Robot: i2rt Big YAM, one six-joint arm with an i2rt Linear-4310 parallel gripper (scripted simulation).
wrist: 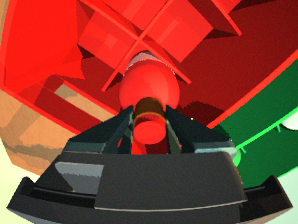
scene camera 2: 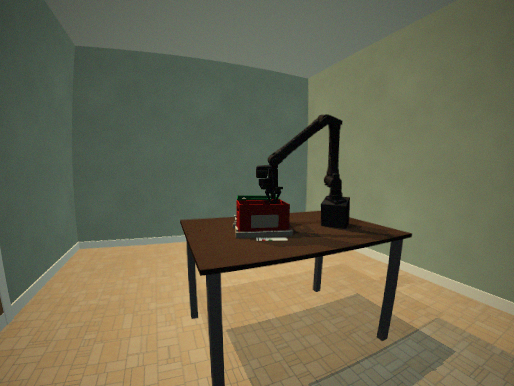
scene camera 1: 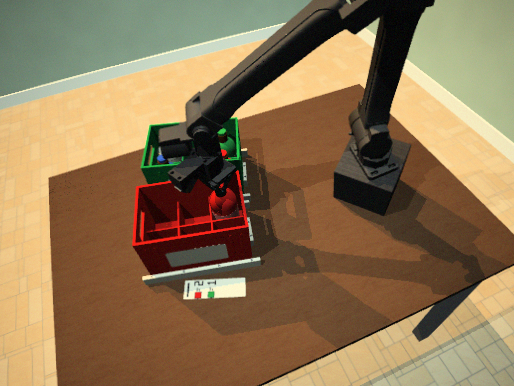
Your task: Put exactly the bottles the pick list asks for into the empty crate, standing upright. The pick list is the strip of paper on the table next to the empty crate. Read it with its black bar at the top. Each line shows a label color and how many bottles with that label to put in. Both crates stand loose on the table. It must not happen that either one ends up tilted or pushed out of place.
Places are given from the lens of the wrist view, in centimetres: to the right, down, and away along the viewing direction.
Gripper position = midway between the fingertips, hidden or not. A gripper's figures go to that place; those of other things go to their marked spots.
my gripper (wrist: pixel 149 110): 0, 0, 13
red bottle (wrist: pixel 149 84): 0, -2, 13
red crate (wrist: pixel 220 62): 8, -6, 15
The marked spots on the red bottle and the red crate are 9 cm apart.
